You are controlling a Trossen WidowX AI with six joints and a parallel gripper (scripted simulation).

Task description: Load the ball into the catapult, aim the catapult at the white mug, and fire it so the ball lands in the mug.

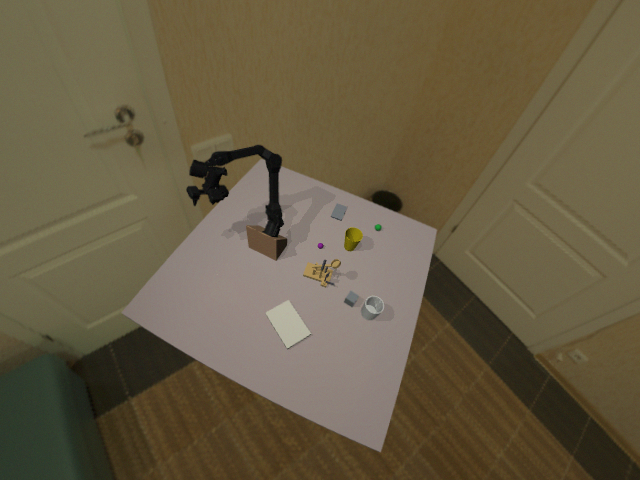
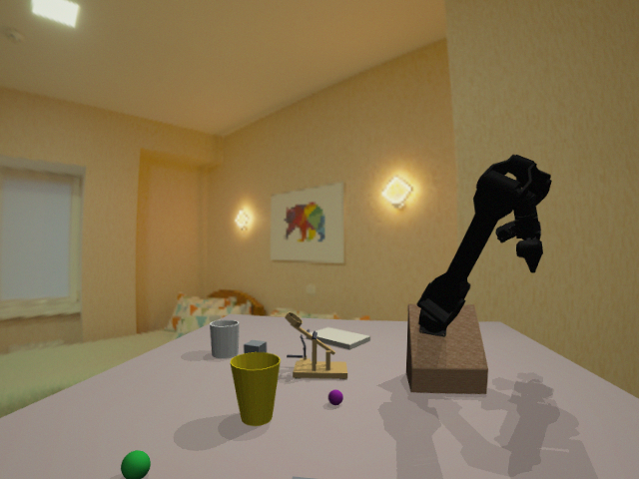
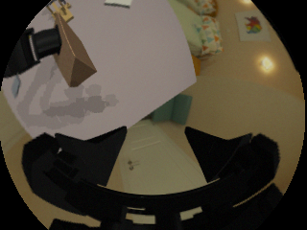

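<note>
My gripper tip is now 61 cm short of the wooden catapult, 16 cm to the right of it and 22 cm above it. Round my gripper tip: purple ball: 49 cm ahead, 32 cm to the left, 27 cm below; then yellow cup: 63 cm ahead, 42 cm to the left, 26 cm below; then white slab: 60 cm ahead, 14 cm to the right, 28 cm below.
</note>
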